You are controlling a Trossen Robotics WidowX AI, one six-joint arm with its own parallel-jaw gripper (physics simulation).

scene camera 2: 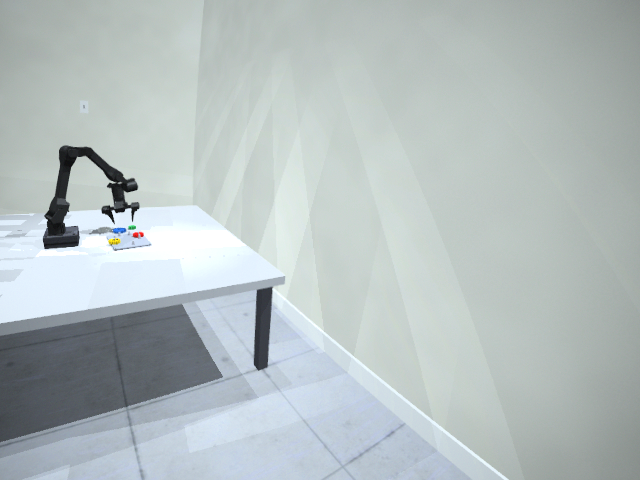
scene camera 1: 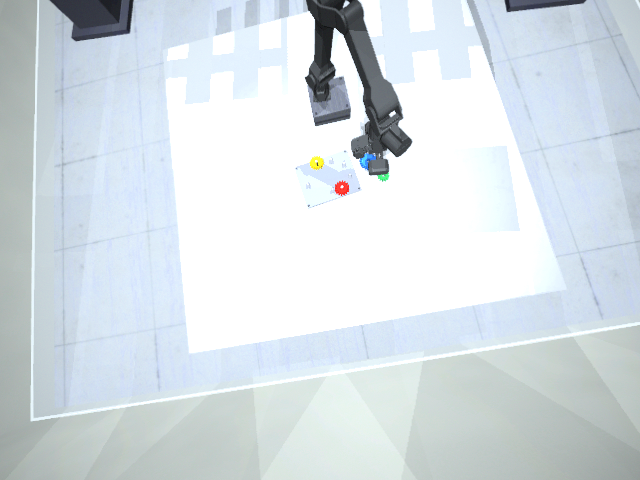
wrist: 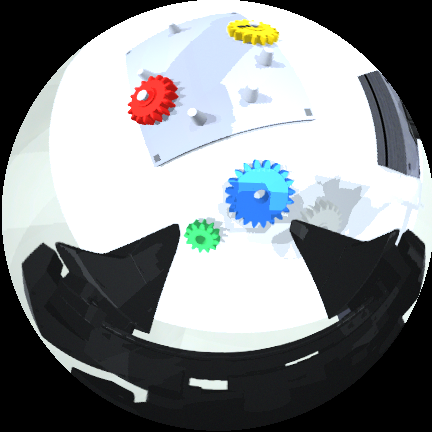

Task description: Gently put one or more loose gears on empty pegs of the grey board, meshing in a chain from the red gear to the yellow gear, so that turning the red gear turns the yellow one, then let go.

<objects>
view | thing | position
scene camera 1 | my gripper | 374, 162
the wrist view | my gripper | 236, 227
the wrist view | white gear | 325, 214
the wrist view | green gear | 194, 231
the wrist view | blue gear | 271, 179
</objects>
